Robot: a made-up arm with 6 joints. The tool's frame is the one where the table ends. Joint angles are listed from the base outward.
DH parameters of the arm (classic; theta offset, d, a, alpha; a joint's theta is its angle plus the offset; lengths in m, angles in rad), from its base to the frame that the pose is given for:
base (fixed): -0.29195 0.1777 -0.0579 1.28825
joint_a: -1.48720 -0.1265 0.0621 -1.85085
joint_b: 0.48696 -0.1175 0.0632 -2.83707
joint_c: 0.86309 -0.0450 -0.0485 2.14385
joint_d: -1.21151 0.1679 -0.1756 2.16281
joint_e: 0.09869 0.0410 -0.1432 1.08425
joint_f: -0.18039 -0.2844 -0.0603 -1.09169
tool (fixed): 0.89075 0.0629 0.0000 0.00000
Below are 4 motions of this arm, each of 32 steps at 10 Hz.
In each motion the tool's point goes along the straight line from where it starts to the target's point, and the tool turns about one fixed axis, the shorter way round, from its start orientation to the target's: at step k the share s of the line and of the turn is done. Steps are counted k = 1, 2, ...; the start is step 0. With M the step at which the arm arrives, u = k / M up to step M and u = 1 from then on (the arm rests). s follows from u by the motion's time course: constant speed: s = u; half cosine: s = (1 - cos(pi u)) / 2; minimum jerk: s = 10 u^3 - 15 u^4 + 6 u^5.
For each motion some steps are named. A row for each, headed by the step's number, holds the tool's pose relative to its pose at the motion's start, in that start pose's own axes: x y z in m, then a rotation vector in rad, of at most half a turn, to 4 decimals.
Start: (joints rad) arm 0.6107 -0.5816 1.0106 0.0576 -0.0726 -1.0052
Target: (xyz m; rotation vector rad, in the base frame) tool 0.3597 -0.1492 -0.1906 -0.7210 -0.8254 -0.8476
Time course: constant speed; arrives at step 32
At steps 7, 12, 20, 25, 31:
7: 0.0355 -0.0110 0.0207 0.0163 -0.1147 0.0134
12: 0.0608 -0.0189 0.0355 0.0280 -0.1967 0.0230
20: 0.1013 -0.0315 0.0592 0.0467 -0.3278 0.0383
25: 0.1266 -0.0393 0.0740 0.0583 -0.4097 0.0478
31: 0.1570 -0.0488 0.0918 0.0723 -0.5080 0.0593

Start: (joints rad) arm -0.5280 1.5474 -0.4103 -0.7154 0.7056 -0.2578
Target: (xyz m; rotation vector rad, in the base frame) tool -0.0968 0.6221 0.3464 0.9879 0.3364 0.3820
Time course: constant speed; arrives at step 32
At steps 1, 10, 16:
1: -0.0074 -0.0063 -0.0082 -0.0123 0.0251 -0.0048
10: -0.0740 -0.0628 -0.0822 -0.1230 0.2510 -0.0481
16: -0.1183 -0.1005 -0.1315 -0.1968 0.4016 -0.0769

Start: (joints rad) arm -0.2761 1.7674 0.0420 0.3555 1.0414 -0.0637
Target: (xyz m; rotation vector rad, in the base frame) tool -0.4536 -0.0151 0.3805 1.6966 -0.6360 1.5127
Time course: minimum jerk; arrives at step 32
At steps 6, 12, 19, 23, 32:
6: -0.0203 0.0011 0.0038 0.0032 0.0333 0.0274
12: -0.1145 0.0061 0.0213 0.0181 0.1880 0.1544
19: -0.2794 0.0150 0.0519 0.0443 0.4589 0.3770
23: -0.3581 0.0192 0.0665 0.0567 0.5881 0.4831
32: -0.4160 0.0223 0.0773 0.0659 0.6832 0.5612

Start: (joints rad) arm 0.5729 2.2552 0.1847 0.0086 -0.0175 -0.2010
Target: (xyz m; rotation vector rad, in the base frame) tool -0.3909 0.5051 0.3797 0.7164 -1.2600 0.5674
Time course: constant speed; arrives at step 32
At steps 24, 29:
24: 0.0127 -0.3266 -0.2652 -1.1056 -0.4262 0.6596
29: 0.0153 -0.3947 -0.3205 -1.3359 -0.5150 0.7970

